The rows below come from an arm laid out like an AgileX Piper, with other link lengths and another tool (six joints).
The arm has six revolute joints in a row. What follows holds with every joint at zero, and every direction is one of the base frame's. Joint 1 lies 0.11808 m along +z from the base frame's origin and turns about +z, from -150.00 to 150.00 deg. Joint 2 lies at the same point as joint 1 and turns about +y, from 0.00 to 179.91 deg. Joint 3 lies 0.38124 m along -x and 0.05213 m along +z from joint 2 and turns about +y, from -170.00 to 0.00 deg. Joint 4 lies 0.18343 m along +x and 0.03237 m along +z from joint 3 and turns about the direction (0.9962, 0, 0.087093), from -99.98 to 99.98 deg. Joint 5 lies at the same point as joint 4 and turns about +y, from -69.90 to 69.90 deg. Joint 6 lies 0.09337 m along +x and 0.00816 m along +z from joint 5 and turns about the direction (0.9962, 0, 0.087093), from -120.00 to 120.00 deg. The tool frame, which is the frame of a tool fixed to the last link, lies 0.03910 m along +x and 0.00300 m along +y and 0.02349 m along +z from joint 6; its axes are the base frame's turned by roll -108.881, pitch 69.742 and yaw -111.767 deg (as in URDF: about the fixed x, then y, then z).
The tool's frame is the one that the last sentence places.
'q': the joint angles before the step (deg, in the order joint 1, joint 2, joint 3, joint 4, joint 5, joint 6). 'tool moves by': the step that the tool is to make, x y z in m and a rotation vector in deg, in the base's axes. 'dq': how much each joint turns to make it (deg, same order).
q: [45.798 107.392 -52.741 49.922 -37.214 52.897]
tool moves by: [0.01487 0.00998 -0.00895 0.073 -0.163 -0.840]
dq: [-0.396 3.097 -3.105 0.420 -0.360 -0.156]
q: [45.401 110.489 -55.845 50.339 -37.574 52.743]
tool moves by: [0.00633 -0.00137 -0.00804 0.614 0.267 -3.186]
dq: [-0.082 1.697 -0.818 2.845 -1.888 -0.083]
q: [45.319 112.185 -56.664 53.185 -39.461 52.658]
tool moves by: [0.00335 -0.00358 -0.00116 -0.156 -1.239 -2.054]
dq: [-0.135 0.697 0.002 0.863 -2.459 0.002]
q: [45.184 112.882 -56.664 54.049 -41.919 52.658]
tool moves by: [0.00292 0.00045 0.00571 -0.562 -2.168 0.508]
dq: [-0.229 0.000 -0.354 -1.788 -1.298 0.001]
